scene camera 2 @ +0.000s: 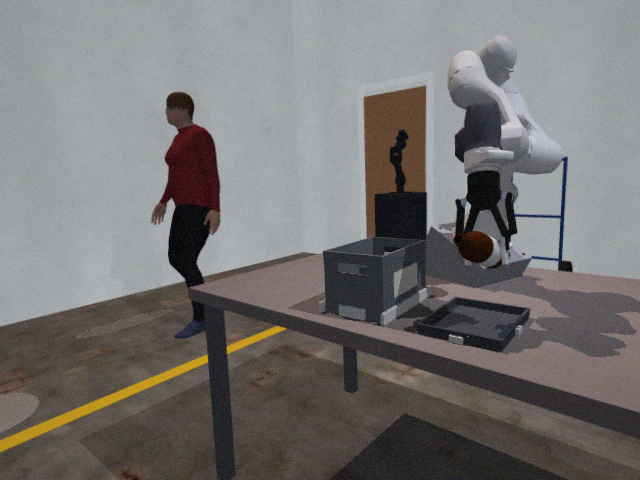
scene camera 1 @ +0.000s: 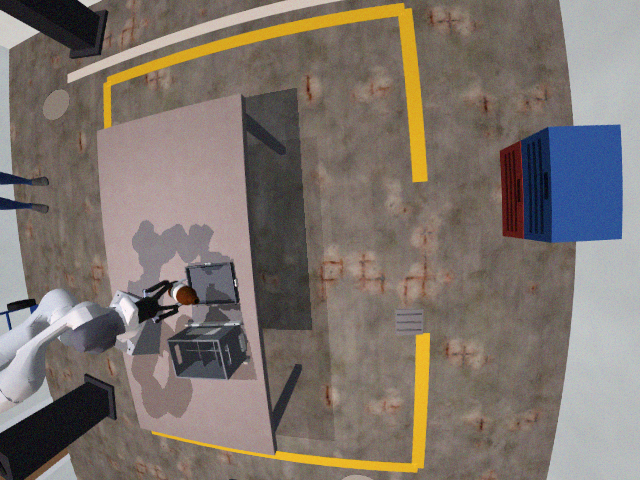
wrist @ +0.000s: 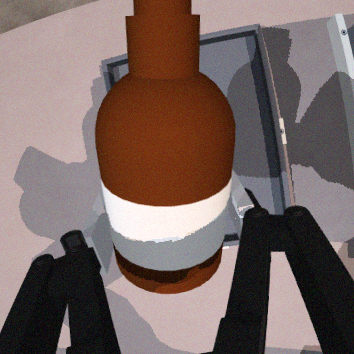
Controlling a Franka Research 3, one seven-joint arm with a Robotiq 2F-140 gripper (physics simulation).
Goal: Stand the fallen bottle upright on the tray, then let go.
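The brown bottle (scene camera 1: 187,295) (scene camera 2: 475,246) (wrist: 165,140) with a white label is held in the air, lying over far from upright, its neck pointing away from the arm. My gripper (scene camera 1: 176,297) (scene camera 2: 483,246) (wrist: 167,190) is shut on the bottle around its label, one finger on each side. The shallow dark grey tray (scene camera 1: 236,284) (scene camera 2: 480,343) (wrist: 266,70) lies flat on the table below. The bottle hangs above and beside the tray's arm-side edge, apart from it. In the wrist view the bottle hides part of the tray.
A tall grey crate (scene camera 1: 199,373) (scene camera 2: 354,289) stands beside the tray on the table (scene camera 1: 170,155) (scene camera 2: 258,281). A grey angled box (scene camera 2: 449,263) is at the arm's base. A person in red (scene camera 2: 193,165) stands beyond the table.
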